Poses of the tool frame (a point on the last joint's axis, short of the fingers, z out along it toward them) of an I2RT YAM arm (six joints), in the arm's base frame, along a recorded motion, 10 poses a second.
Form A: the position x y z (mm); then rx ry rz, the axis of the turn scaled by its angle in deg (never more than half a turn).
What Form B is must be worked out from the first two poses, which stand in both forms.
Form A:
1: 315, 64, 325, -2.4, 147.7, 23.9
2: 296, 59, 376, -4.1, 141.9, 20.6
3: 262, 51, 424, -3.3, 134.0, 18.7
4: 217, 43, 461, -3.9, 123.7, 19.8
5: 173, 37, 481, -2.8, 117.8, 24.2
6: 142, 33, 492, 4.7, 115.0, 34.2
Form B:
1: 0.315, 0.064, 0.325, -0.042, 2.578, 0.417
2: 0.296, 0.059, 0.376, -0.072, 2.477, 0.360
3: 0.262, 0.051, 0.424, -0.058, 2.339, 0.326
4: 0.217, 0.043, 0.461, -0.068, 2.159, 0.346
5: 0.173, 0.037, 0.481, -0.049, 2.056, 0.422
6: 0.142, 0.033, 0.492, 0.082, 2.007, 0.597
